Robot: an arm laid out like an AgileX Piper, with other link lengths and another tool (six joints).
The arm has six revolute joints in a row. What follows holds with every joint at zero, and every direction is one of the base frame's. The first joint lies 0.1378 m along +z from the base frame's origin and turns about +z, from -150 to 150 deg. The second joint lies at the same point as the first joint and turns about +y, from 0 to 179.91 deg. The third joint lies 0.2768 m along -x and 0.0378 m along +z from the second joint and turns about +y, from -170 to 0 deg. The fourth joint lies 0.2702 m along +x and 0.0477 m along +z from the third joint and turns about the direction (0.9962, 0, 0.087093), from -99.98 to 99.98 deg. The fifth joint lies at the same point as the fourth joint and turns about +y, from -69.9 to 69.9 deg. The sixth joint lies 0.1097 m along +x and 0.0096 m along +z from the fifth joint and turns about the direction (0.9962, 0, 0.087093), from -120 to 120 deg. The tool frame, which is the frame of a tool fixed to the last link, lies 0.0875 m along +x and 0.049 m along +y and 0.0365 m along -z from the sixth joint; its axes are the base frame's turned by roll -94.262, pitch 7.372 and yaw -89.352 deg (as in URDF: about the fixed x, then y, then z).
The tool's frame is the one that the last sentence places.
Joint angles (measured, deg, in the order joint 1, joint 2, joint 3, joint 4, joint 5, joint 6), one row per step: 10.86 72.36 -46.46 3.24 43.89 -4.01; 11.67 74.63 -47.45 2.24 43.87 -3.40; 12.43 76.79 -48.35 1.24 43.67 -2.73; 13.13 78.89 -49.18 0.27 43.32 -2.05; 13.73 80.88 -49.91 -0.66 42.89 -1.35; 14.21 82.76 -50.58 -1.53 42.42 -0.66; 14.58 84.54 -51.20 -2.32 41.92 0.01; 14.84 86.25 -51.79 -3.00 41.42 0.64; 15.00 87.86 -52.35 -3.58 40.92 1.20; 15.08 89.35 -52.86 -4.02 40.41 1.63; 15.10 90.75 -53.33 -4.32 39.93 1.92; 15.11 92.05 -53.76 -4.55 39.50 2.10; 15.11 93.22 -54.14 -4.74 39.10 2.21; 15.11 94.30 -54.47 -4.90 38.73 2.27; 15.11 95.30 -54.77 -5.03 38.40 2.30; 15.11 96.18 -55.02 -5.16 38.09 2.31; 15.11 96.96 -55.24 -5.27 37.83 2.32; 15.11 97.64 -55.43 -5.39 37.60 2.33; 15.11 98.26 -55.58 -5.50 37.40 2.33; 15.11 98.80 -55.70 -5.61 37.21 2.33
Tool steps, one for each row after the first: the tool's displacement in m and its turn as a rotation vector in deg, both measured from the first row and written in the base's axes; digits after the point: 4 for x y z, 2 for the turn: 0.0040 0.0021 -0.0057 -0.91 1.12 0.62; 0.0081 0.0041 -0.0115 -1.78 2.04 1.15; 0.0124 0.0061 -0.0175 -2.60 2.80 1.61; 0.0166 0.0079 -0.0237 -3.36 3.48 1.95; 0.0207 0.0093 -0.0298 -4.04 4.06 2.18; 0.0247 0.0105 -0.0357 -4.65 4.58 2.30; 0.0286 0.0114 -0.0416 -5.15 5.08 2.32; 0.0325 0.0121 -0.0472 -5.57 5.52 2.26; 0.0361 0.0126 -0.0525 -5.90 5.91 2.19; 0.0394 0.0131 -0.0577 -6.14 6.30 2.13; 0.0422 0.0134 -0.0626 -6.36 6.69 2.13; 0.0446 0.0137 -0.0671 -6.56 7.04 2.17; 0.0466 0.0139 -0.0714 -6.75 7.38 2.23; 0.0484 0.0141 -0.0755 -6.93 7.71 2.31; 0.0499 0.0142 -0.0792 -7.09 8.00 2.41; 0.0511 0.0143 -0.0826 -7.24 8.27 2.49; 0.0521 0.0143 -0.0855 -7.39 8.50 2.57; 0.0528 0.0142 -0.0883 -7.53 8.74 2.66; 0.0534 0.0141 -0.0908 -7.67 8.94 2.74
